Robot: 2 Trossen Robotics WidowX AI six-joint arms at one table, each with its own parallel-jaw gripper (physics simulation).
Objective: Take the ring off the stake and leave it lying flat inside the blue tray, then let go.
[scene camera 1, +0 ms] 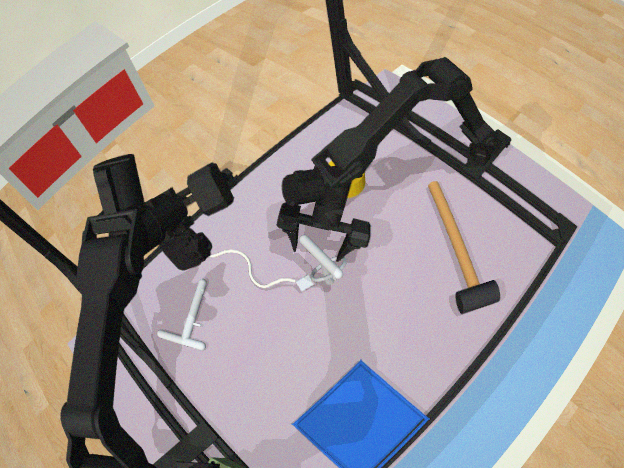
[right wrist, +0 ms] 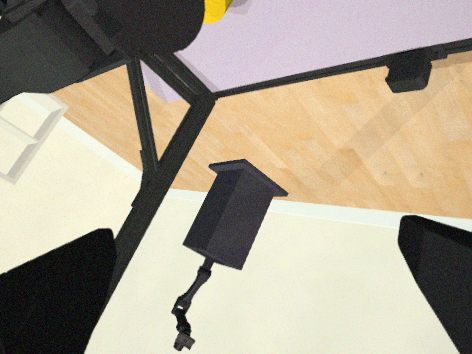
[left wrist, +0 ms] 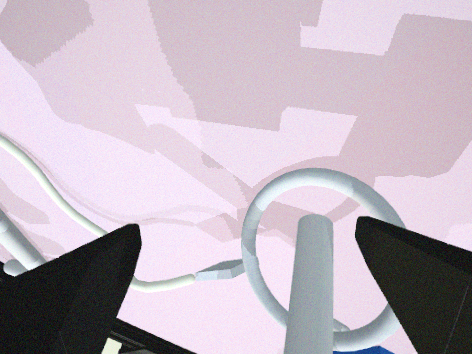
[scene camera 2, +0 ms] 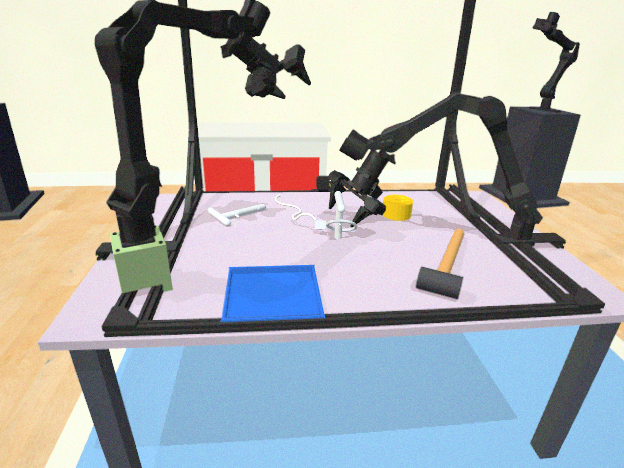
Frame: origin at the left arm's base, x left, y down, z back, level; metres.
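Where they show: left gripper, fingertip midpoint: (left wrist: 249, 230); right gripper, fingertip midpoint: (right wrist: 258, 236) (scene camera 2: 297, 91); left arm's base at its link origin: (scene camera 1: 479, 155) (scene camera 2: 519, 237); right arm's base at its link origin: (scene camera 2: 137, 238).
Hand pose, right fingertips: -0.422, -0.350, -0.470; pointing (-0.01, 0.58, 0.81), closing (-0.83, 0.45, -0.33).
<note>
Things, the pixels of their top centre, and the offset from my right fingertips, as dx, dy, dz. "spot": a spot on its surface instead.
- light grey ring at its top centre: (left wrist: 278, 327) (scene camera 1: 320, 266) (scene camera 2: 336, 214) +0.134, +0.308, +0.050
- white T-topped stake at its top centre: (scene camera 1: 320, 254) (scene camera 2: 339, 198) +0.137, +0.258, +0.054
- small pale block at a spot on its surface: (left wrist: 220, 271) (scene camera 1: 304, 275) (scene camera 2: 323, 221) spot: +0.102, +0.334, +0.030
- blue tray at its top centre: (scene camera 1: 360, 423) (scene camera 2: 272, 288) +0.313, +0.347, -0.237
- white T-shaped piece at its top centre: (left wrist: 9, 255) (scene camera 1: 188, 309) (scene camera 2: 240, 208) -0.127, +0.349, -0.120
- yellow cylinder at its top centre: (scene camera 1: 345, 170) (scene camera 2: 398, 199) +0.107, +0.319, +0.302
- mallet at its top centre: (scene camera 1: 459, 235) (scene camera 2: 452, 246) +0.402, +0.319, +0.204
A light grey ring (scene camera 2: 328, 225) (left wrist: 248, 240) hangs around the post of a white T-topped stake (scene camera 1: 320, 255) (scene camera 2: 338, 230) (left wrist: 312, 290), above the table. A small pale block (scene camera 1: 304, 283) (scene camera 2: 320, 224) (left wrist: 220, 271) with a white cord is at its side. My left gripper (scene camera 1: 316, 254) (scene camera 2: 342, 215) (left wrist: 249, 230) is open and empty, close above the ring; in the left wrist view one finger hides part of the ring's right side, and the crossbar shows between the fingers. My right gripper (scene camera 2: 296, 90) (right wrist: 258, 236) is open and empty, high above the table. The blue tray (scene camera 1: 327, 392) (scene camera 2: 272, 292) is empty.
A white T-shaped piece (scene camera 1: 195, 307) (scene camera 2: 245, 210) lies at the left. A yellow cylinder (scene camera 1: 357, 185) (scene camera 2: 397, 208) stands behind the stake, partly hidden by the left arm in scene camera 1. A mallet (scene camera 1: 456, 241) (scene camera 2: 439, 282) lies at the right. Black rails (scene camera 2: 403, 318) edge the table.
</note>
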